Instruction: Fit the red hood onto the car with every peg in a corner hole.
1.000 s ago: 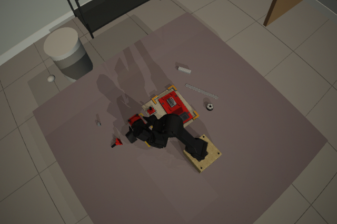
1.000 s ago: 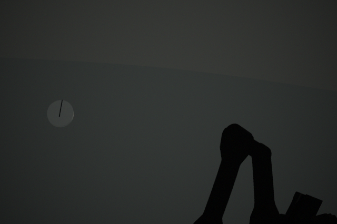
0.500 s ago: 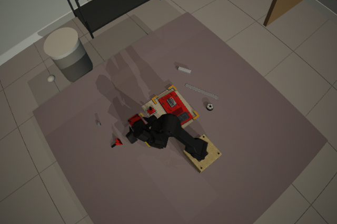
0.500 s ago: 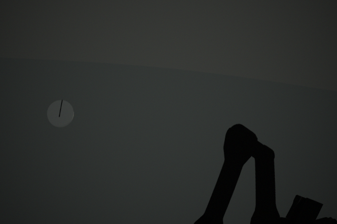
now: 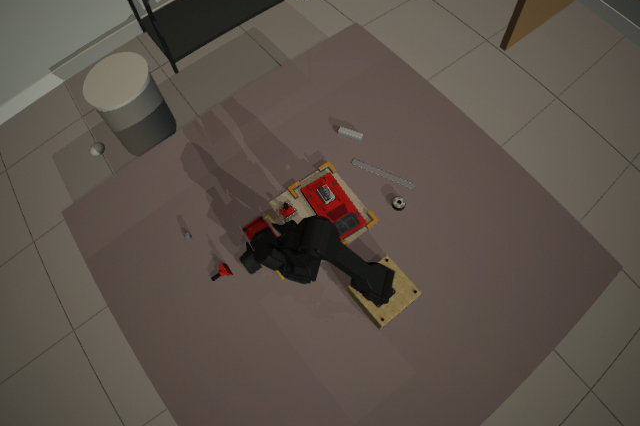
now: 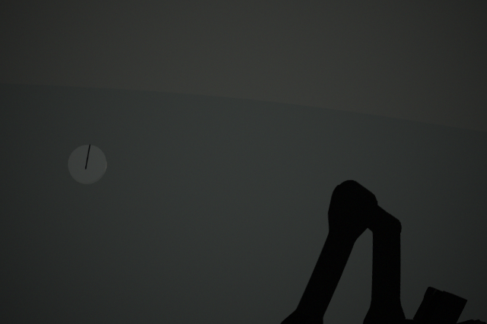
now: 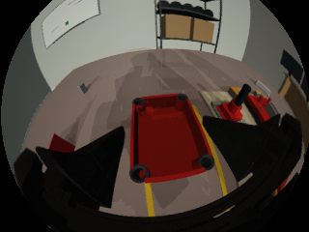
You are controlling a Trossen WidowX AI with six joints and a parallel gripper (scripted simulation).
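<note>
Now: gripper tip 10 mm past the red hood and 10 mm above it. Round my gripper tip: thin grey strip (100 mm behind, 410 mm to the right, 20 mm below); then tiny grey piece (140 mm ahead, 170 mm to the left, 10 mm below); then grey engine block (40 mm behind, 220 mm to the right, 10 mm above).
</note>
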